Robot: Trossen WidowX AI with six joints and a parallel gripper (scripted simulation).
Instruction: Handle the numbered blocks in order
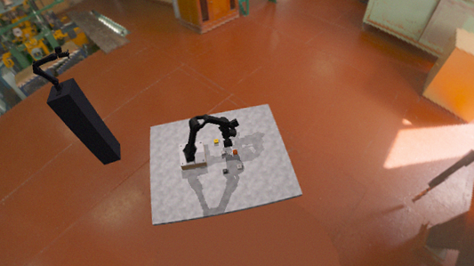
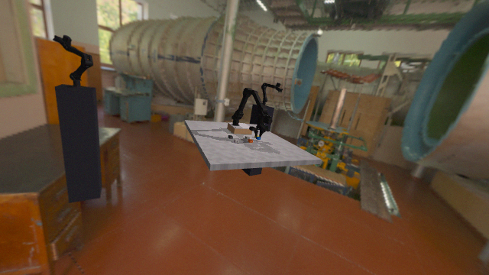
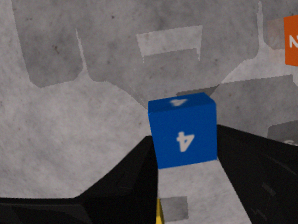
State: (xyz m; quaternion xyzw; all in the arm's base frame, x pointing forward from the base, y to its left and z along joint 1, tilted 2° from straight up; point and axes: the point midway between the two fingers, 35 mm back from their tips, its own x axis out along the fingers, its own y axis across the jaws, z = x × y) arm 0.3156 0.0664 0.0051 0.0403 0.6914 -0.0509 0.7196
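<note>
Now: the blue block right at my gripper tip. The rest, counted from my gripper tip: yellow block: 8 cm behind, 5 cm to the left, 1 cm below; orange block: 10 cm to the right, 3 cm ahead, 1 cm below; grey block: 8 cm to the right, 6 cm behind, 1 cm below.
</note>
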